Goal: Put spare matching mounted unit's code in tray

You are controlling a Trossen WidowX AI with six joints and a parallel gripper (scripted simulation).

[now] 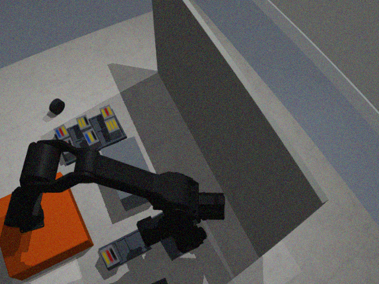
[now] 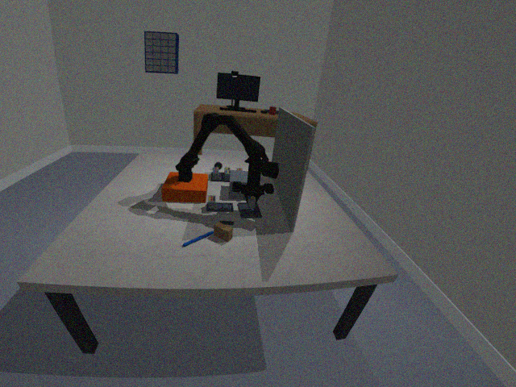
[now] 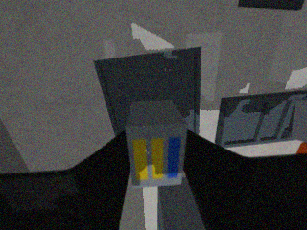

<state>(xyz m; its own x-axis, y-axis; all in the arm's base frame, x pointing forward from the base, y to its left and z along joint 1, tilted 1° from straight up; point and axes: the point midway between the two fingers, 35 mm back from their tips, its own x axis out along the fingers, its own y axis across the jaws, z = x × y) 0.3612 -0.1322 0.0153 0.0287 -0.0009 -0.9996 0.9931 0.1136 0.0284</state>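
The dark grey tray is 4 cm below my gripper tip and 1 cm behind it. From my gripper tip the other things lie so: tan block 22 cm to the right, 10 cm behind, 2 cm below; then tall grey box 19 cm to the left, 8 cm behind, 1 cm above; then rack 15 cm behind, 3 cm below.
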